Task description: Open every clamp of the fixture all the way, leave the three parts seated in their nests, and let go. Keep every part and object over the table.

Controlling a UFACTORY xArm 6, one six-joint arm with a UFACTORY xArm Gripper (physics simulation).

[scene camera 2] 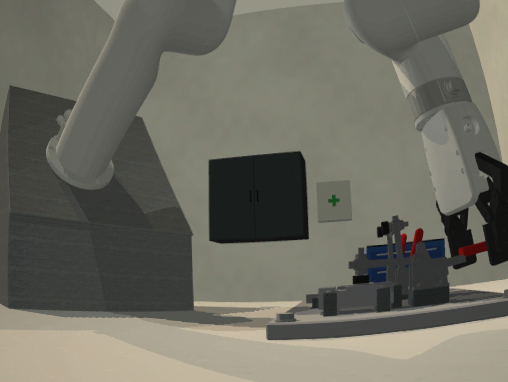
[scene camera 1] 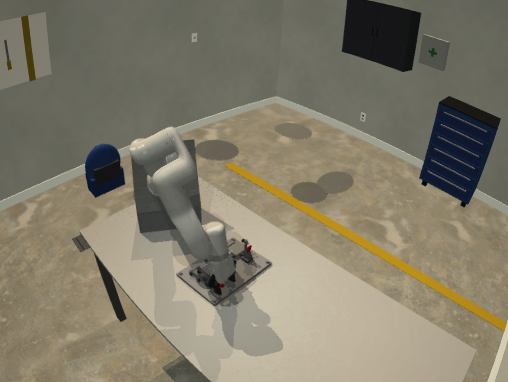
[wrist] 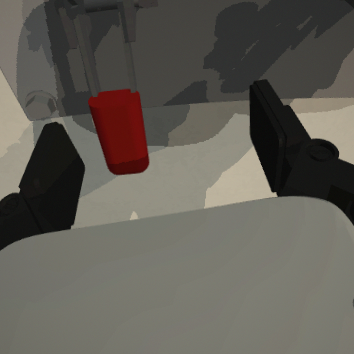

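Observation:
The fixture plate lies on the table. My open gripper is low at the nearest clamp. Its fingers stand apart on both sides of that clamp's red handle, which lies nearly level, closer to the left finger in the wrist view. That clamp's arm reaches level over a grey part, its black pad at the part. Two other red handles stand upright, with a clamp arm raised. The other parts are not clearly visible.
The arm's dark base block stands at the table's back. Bolt heads stick up at the plate's corners. A blue drawer cabinet stands on the floor away from the table.

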